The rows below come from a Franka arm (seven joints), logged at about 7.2 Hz.
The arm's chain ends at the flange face. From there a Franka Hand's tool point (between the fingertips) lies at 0.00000 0.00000 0.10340 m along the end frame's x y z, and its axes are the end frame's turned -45 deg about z.
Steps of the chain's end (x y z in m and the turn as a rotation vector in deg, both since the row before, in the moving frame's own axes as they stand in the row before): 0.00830, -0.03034, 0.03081, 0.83, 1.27, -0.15; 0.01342, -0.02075, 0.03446, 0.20, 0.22, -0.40; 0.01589, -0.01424, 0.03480, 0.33, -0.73, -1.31; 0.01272, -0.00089, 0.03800, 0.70, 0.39, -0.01
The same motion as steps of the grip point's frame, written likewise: 0.03000, -0.01503, 0.03077, -0.31, 1.48, -0.15; 0.02470, -0.00516, 0.03446, -0.01, 0.30, -0.40; 0.02078, -0.00018, 0.03479, 0.75, -0.28, -1.31; 0.01101, 0.00797, 0.03799, 0.22, 0.77, -0.01
